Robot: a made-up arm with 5 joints. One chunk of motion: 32 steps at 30 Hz.
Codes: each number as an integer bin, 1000 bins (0 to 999) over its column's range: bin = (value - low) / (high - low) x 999, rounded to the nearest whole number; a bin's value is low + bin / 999 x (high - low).
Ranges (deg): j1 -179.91..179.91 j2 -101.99..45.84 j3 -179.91..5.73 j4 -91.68..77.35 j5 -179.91..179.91
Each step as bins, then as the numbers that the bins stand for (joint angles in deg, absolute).
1 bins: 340 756 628 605 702
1 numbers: -57.45 9.88 -63.21 10.69 72.94
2 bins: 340 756 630 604 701
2 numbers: -57.45 9.88 -62.84 10.52 72.58
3 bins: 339 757 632 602 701
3 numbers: -57.81 10.03 -62.47 10.18 72.58
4 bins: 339 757 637 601 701
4 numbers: -57.81 10.03 -61.54 10.01 72.58
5 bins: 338 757 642 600 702
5 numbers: -58.17 10.03 -60.61 9.84 72.94
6 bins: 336 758 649 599 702
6 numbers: -58.89 10.18 -59.31 9.67 72.94
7 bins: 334 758 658 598 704
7 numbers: -59.61 10.18 -57.64 9.50 73.66
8 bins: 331 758 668 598 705
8 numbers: -60.69 10.18 -55.78 9.50 74.02
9 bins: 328 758 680 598 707
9 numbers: -61.77 10.18 -53.55 9.50 74.74
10 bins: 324 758 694 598 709
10 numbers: -63.21 10.18 -50.95 9.50 75.46
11 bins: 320 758 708 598 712
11 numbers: -64.65 10.18 -48.35 9.50 76.54
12 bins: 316 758 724 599 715
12 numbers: -66.09 10.18 -45.37 9.67 77.62
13 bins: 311 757 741 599 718
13 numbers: -67.89 10.03 -42.21 9.67 78.70
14 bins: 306 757 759 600 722
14 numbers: -69.69 10.03 -38.87 9.84 80.14
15 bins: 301 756 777 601 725
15 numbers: -71.50 9.88 -35.52 10.01 81.22
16 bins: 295 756 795 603 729
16 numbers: -73.66 9.88 -32.18 10.35 82.66
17 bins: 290 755 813 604 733
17 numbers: -75.46 9.73 -28.83 10.52 84.10
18 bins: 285 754 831 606 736
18 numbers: -77.26 9.59 -25.49 10.85 85.18
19 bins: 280 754 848 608 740
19 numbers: -79.06 9.59 -22.33 11.19 86.62
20 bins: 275 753 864 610 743
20 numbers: -80.86 9.44 -19.36 11.53 87.70
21 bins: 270 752 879 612 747
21 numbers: -82.66 9.29 -16.57 11.87 89.14
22 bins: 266 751 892 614 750
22 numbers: -84.10 9.14 -14.15 12.21 90.23
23 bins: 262 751 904 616 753
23 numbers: -85.54 9.14 -11.92 12.55 91.31
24 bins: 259 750 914 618 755
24 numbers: -86.62 8.99 -10.07 12.89 92.03
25 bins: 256 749 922 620 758
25 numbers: -87.70 8.85 -8.58 13.22 93.11
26 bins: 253 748 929 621 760
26 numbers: -88.78 8.70 -7.28 13.39 93.83
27 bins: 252 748 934 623 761
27 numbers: -89.14 8.70 -6.35 13.73 94.19
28 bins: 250 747 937 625 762
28 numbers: -89.86 8.55 -5.79 14.07 94.55
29 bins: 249 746 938 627 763
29 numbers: -90.23 8.40 -5.61 14.41 94.91
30 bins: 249 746 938 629 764
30 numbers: -90.23 8.40 -5.61 14.75 95.27
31 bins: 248 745 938 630 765
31 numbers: -90.59 8.25 -5.61 14.92 95.63
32 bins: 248 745 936 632 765
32 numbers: -90.59 8.25 -5.98 15.25 95.63
